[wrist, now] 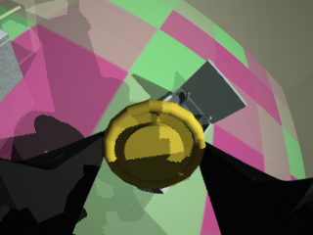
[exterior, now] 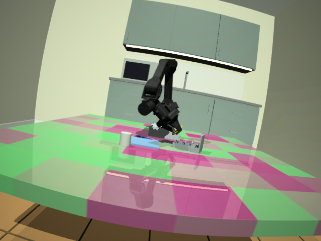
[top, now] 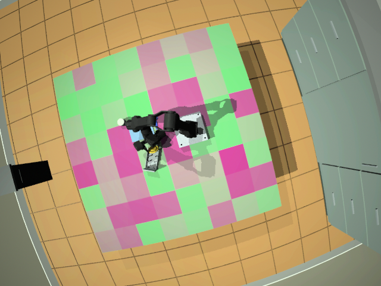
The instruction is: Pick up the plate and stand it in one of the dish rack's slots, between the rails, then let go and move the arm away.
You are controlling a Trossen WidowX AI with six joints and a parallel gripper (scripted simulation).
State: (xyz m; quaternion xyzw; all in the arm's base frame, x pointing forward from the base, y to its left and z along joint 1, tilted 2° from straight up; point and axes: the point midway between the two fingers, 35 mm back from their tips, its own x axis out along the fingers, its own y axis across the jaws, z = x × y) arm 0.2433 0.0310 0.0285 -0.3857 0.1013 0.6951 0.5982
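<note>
Now: gripper tip 5 cm to the right of the grey dish rack, 4 cm short of it and 4 cm above it. From my gripper tip the other things lie so: blue utensil 17 cm to the right, 6 cm below, 5 cm behind; then yellow plate 1 cm to the right, 1 cm above; then light blue mat 15 cm to the right, 6 cm below, 6 cm ahead.
</note>
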